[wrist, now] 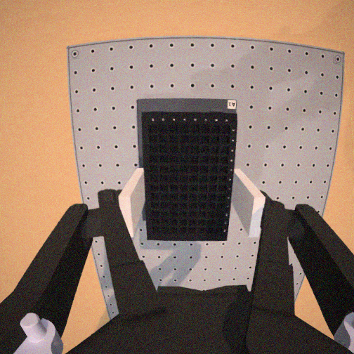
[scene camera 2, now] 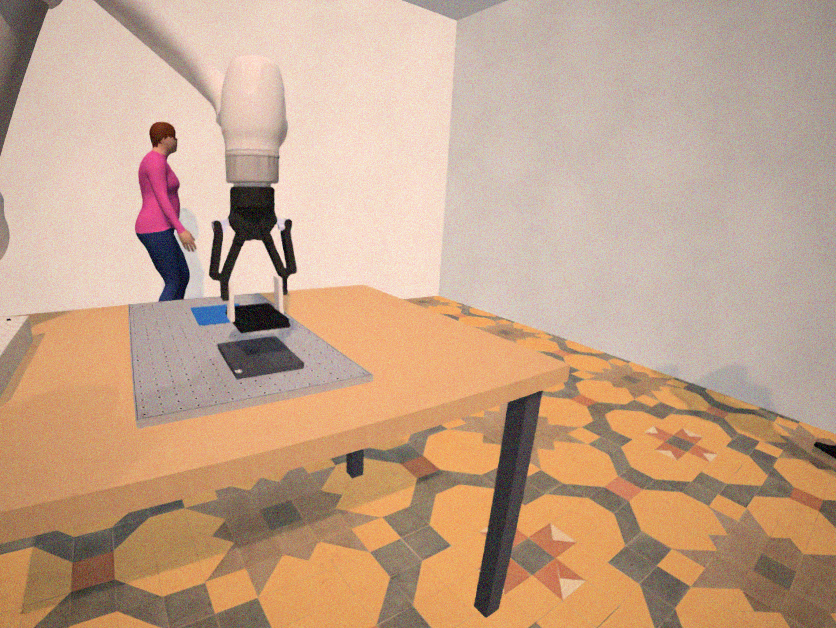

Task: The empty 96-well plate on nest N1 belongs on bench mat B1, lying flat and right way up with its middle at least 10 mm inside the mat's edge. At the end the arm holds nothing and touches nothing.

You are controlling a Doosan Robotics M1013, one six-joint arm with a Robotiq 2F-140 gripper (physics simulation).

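Frame: origin at the arm's base, x ahead, y up, z right, level; centimetres.
Where they show: gripper, fingertip midpoint: [scene camera 2: 255, 316].
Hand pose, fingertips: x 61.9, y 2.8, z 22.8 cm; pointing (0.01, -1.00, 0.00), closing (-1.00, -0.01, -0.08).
Observation:
Each offset is from my fingertips to the top centre of the thing. Level surfaces: height alone.
The black 96-well plate {dx +0.0, dy +0.9, dz +0.2 cm} [scene camera 2: 260, 317] [wrist: 189, 180] is level and raised above the pegboard, clear of the dark nest. My gripper [scene camera 2: 255, 300] [wrist: 187, 183] is shut on it, with a pale finger pad against each long side. The dark grey nest N1 {dx +0.1, dy -6.5, dz +0.1 cm} [scene camera 2: 260, 359] [wrist: 187, 106] sits on the pegboard in front of and below the plate; its label A1 shows in the wrist view. The blue bench mat B1 {dy -7.7 cm} [scene camera 2: 209, 315] lies flat further back, to the left of the plate in the scene view, partly hidden behind a finger pad. The mat does not show in the wrist view.
The grey perforated board {dy -7.9 cm} [scene camera 2: 175, 385] [wrist: 105, 70] lies on the wooden table {dy -9.2 cm} [scene camera 2: 432, 351] [wrist: 30, 100] and bears the nest and mat. A person in a pink top [scene camera 2: 158, 189] stands behind the table at the left. A dark table leg [scene camera 2: 510, 500] is at the near right corner.

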